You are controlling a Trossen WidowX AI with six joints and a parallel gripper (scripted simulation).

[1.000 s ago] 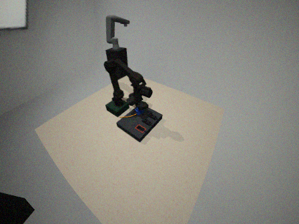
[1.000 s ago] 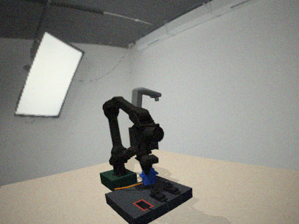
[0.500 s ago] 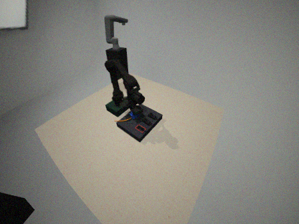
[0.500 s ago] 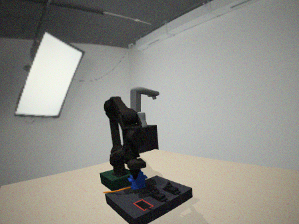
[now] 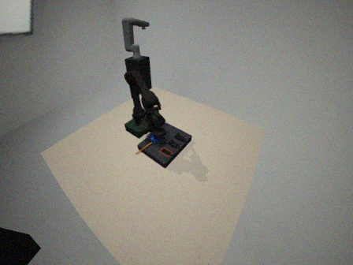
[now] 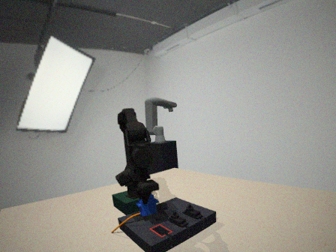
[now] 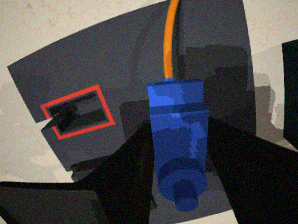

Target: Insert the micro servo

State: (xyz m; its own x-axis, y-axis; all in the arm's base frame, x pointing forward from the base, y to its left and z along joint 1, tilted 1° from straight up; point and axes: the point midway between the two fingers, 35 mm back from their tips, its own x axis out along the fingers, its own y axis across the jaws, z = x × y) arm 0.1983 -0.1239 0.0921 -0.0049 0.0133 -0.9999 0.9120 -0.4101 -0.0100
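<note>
Now: gripper tip 10 cm above the dark deck, 7 cm to the right of it and 1 cm short of it.
</note>
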